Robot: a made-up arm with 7 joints.
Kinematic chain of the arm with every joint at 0, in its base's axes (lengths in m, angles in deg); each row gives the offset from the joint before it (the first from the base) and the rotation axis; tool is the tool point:
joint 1: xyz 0 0 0.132 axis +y
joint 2: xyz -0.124 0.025 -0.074 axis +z
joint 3: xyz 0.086 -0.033 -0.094 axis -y
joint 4: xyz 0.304 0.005 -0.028 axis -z
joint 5: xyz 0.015 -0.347 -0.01 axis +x
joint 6: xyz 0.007 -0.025 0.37 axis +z
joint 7: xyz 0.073 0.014 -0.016 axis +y
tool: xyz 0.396 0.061 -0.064
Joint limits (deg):
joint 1: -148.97..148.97
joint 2: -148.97..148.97
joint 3: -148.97..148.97
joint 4: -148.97..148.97
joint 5: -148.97..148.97
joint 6: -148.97..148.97
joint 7: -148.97..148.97
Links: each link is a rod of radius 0.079 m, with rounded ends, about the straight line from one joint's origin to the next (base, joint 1, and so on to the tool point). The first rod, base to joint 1, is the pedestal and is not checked.
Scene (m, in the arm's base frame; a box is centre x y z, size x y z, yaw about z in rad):
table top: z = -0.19
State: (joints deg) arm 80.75 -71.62 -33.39 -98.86 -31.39 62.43 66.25
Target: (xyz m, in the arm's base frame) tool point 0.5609 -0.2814 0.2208
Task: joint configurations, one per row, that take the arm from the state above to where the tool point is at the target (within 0.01 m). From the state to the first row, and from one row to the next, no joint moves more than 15 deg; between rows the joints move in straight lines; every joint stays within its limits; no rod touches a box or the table.
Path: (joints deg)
1: 74.51 -79.68 -20.39 -104.23 -41.95 66.76 69.83
2: 68.26 -87.74 -7.40 -109.59 -52.51 71.09 73.41
3: 62.02 -95.80 5.60 -114.96 -63.06 75.42 76.99
4: 55.78 -103.86 18.59 -120.32 -73.62 79.74 80.57
5: 49.54 -111.92 31.59 -125.69 -84.18 84.07 84.15
6: 43.29 -119.98 44.58 -131.05 -94.74 88.40 87.73
7: 37.05 -128.05 57.58 -136.42 -105.30 92.73 91.30
8: 37.25 -113.31 55.21 -132.72 -93.49 90.40 95.51
9: 37.44 -98.57 52.84 -129.02 -81.69 88.07 99.71
10: 37.64 -83.83 50.47 -125.31 -69.88 85.73 103.91
11: 37.83 -69.09 48.10 -121.61 -58.08 83.40 108.11
12: 38.03 -54.35 45.73 -117.91 -46.27 81.07 112.31
13: 38.22 -39.61 43.36 -114.21 -34.47 78.74 116.51

